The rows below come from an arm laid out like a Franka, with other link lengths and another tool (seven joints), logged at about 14 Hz.
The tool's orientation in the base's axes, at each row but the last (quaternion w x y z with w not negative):
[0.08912 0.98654 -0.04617 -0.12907]
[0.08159 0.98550 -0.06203 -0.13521]
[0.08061 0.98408 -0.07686 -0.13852]
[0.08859 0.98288 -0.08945 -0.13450]
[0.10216 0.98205 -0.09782 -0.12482]
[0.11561 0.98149 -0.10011 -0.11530]
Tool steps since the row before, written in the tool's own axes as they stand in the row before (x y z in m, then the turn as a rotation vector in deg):
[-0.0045 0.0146 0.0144 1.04 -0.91 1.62]
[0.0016 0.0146 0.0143 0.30 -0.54 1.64]
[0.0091 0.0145 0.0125 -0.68 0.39 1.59]
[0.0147 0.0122 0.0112 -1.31 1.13 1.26]
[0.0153 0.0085 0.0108 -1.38 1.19 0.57]
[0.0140 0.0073 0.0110 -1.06 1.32 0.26]
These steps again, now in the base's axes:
[-0.0091 -0.0162 -0.0098 0.64 0.51 -1.97]
[-0.0039 -0.0166 -0.0114 -0.11 0.25 -1.73]
[0.0032 -0.0174 -0.0116 -1.15 -0.48 -1.26]
[0.0089 -0.0164 -0.0119 -1.77 -1.02 -0.65]
[0.0103 -0.0134 -0.0118 -1.66 -0.94 0.04]
[0.0094 -0.0123 -0.0114 -1.30 -1.07 0.30]

